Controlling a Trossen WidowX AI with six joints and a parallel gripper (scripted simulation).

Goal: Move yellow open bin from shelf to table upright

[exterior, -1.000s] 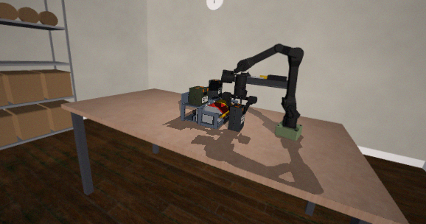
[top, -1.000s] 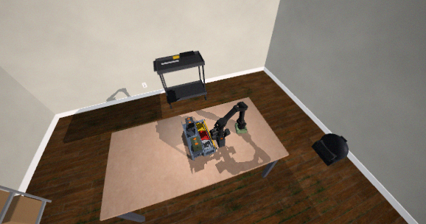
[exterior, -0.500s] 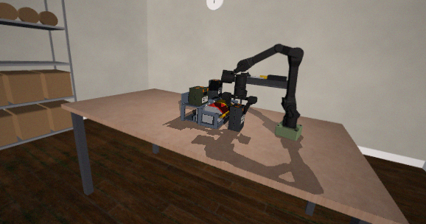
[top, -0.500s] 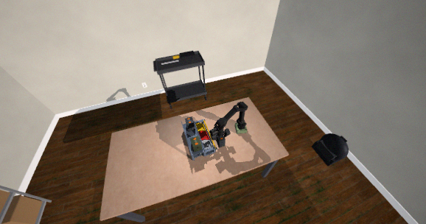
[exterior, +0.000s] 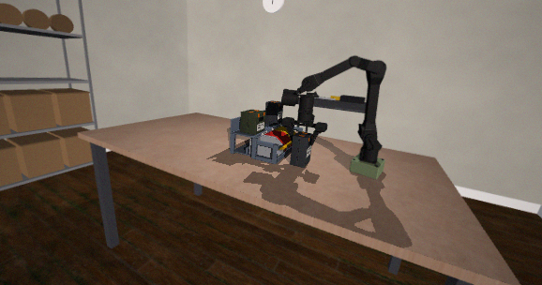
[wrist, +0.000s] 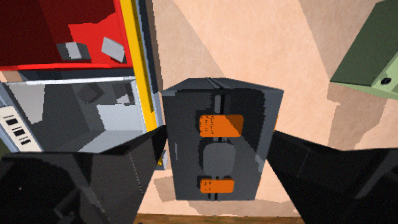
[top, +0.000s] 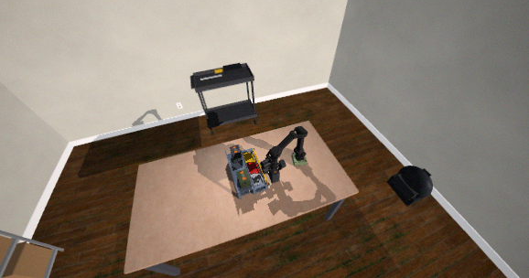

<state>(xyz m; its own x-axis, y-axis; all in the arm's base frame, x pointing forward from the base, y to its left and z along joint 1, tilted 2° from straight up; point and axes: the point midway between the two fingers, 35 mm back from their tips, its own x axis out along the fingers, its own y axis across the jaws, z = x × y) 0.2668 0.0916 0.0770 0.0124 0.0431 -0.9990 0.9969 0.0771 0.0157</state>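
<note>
My gripper is now 6 cm above the black box. Also, from my hand: yellow bar: 11 cm to the right, 8 cm ahead, 6 cm below; red bin: 17 cm ahead, 10 cm to the right, 8 cm below; grey bin: 16 cm ahead, 8 cm below, 1 cm to the left.
</note>
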